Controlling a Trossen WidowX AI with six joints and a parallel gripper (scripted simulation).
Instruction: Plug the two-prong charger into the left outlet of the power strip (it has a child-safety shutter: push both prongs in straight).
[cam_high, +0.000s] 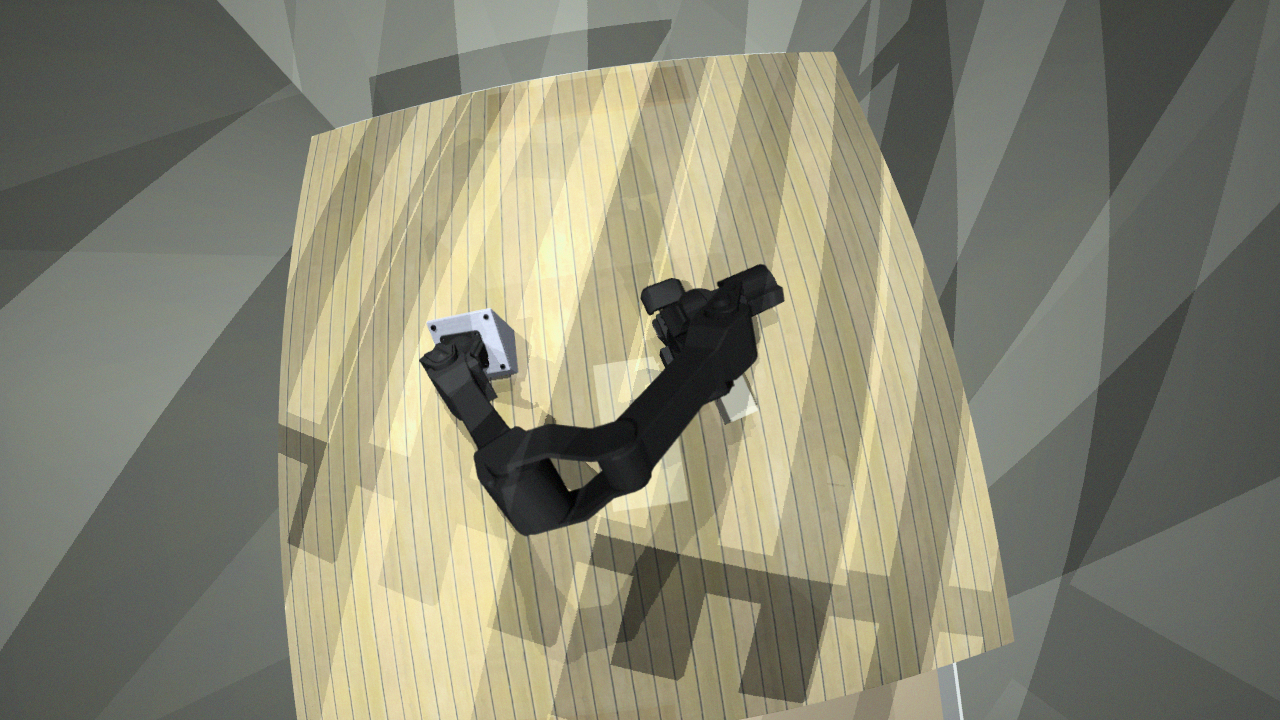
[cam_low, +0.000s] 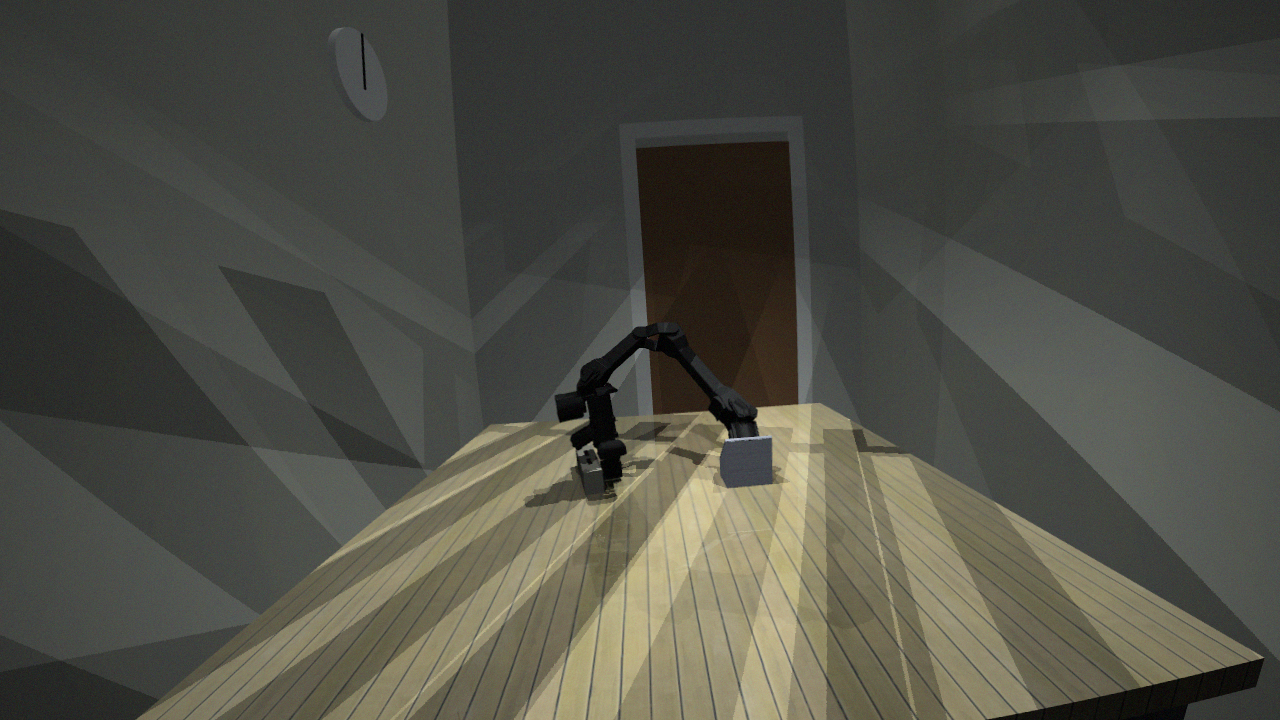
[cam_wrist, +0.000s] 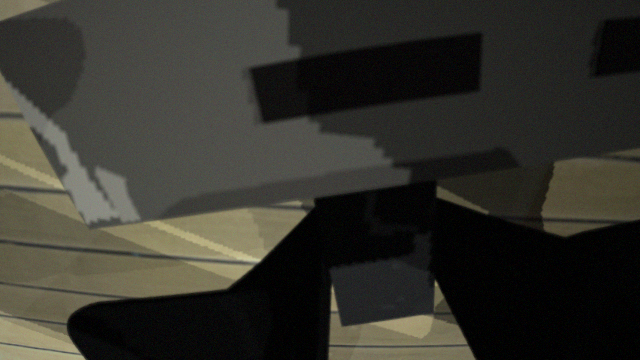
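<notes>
Now: the two-prong charger 2 cm ahead of my gripper tip and 1 cm above it.
</notes>
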